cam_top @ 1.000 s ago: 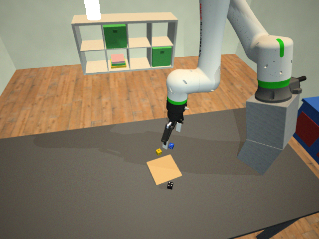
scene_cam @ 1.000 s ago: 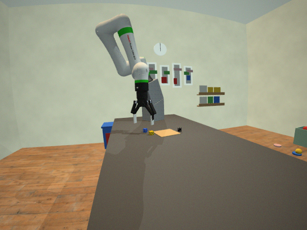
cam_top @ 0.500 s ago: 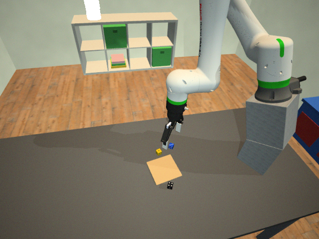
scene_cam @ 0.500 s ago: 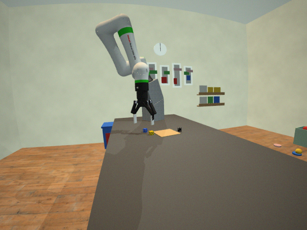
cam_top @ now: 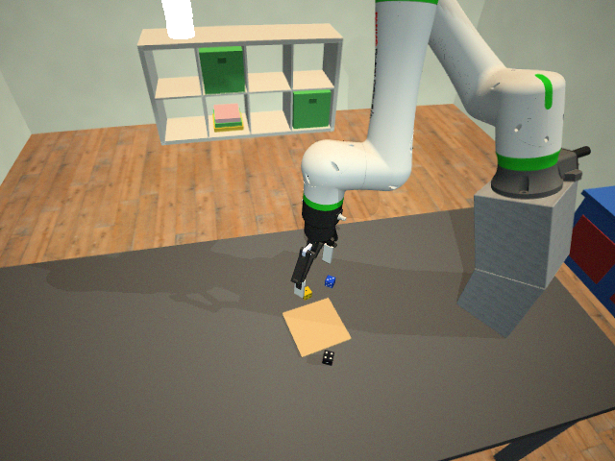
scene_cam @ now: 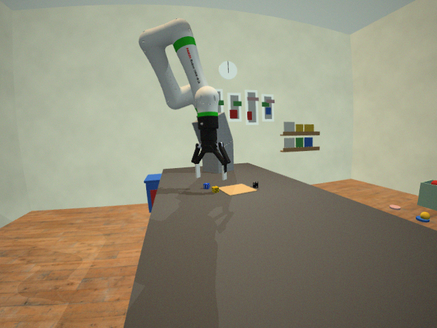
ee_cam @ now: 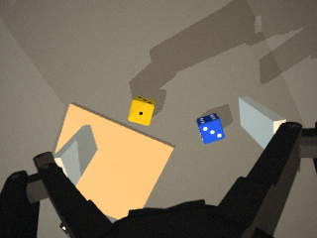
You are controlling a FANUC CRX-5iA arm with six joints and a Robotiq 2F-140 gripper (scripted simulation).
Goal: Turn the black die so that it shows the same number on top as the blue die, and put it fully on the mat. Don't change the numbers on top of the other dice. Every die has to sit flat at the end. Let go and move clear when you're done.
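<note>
Right now my hand is 6 cm above the yellow die, 2 cm short of it and 1 cm to the right of it. Round my hand: blue die (6 cm below, 6 cm behind, 1 cm to the right); then tan mat (12 cm to the left, 7 cm below, 3 cm ahead); then black die (22 cm to the left, 6 cm below, 3 cm ahead).
</note>
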